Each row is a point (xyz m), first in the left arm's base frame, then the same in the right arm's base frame.
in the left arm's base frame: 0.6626 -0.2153 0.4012
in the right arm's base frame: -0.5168 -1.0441 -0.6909
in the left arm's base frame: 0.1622 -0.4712 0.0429
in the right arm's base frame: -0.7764 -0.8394 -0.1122
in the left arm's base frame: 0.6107 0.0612 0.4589
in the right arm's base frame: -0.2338 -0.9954 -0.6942
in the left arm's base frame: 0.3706 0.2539 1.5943
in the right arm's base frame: 0.4009 -1.9845 -0.6402
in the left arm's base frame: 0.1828 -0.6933 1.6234
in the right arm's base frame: -0.4118 -2.3818 -0.3010
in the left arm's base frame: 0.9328 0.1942 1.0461
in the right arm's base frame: 0.0333 -1.4685 -1.1079
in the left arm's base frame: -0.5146 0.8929 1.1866
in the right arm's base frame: 1.0163 -1.4166 0.1703
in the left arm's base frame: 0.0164 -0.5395 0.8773
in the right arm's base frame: -0.5073 -1.6442 -0.0670
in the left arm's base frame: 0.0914 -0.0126 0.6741
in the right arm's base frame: -0.1167 -1.2522 -0.2025
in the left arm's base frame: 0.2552 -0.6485 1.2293
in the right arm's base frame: -0.5282 -1.9968 -0.3279
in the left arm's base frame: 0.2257 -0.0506 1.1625
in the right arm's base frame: -0.0024 -1.7098 -0.3910
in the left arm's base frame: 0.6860 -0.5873 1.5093
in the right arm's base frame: -0.4597 -2.2072 -0.7956
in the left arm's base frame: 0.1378 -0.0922 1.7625
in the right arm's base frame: 0.1945 -2.2847 -0.3764
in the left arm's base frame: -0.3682 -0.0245 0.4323
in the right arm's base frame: -0.1207 -1.0600 0.2801
